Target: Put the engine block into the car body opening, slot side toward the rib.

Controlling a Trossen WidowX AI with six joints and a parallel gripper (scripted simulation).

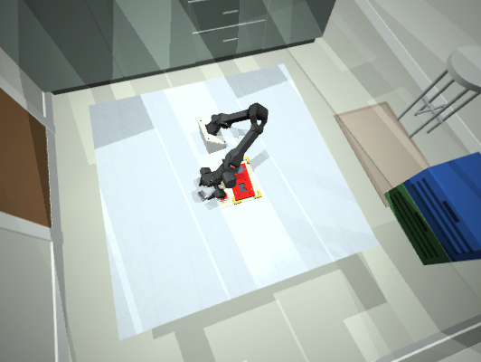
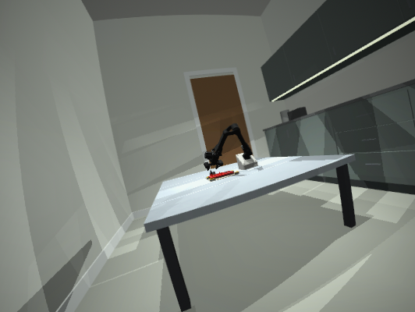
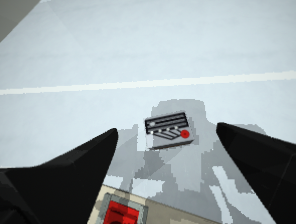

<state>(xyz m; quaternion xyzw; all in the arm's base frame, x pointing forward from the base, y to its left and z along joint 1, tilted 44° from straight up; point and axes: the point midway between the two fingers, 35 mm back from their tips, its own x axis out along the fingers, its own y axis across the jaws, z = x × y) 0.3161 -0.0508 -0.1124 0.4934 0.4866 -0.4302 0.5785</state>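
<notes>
Right now my gripper tip is 40 mm above the engine block and 10 mm to the left of it.
</notes>
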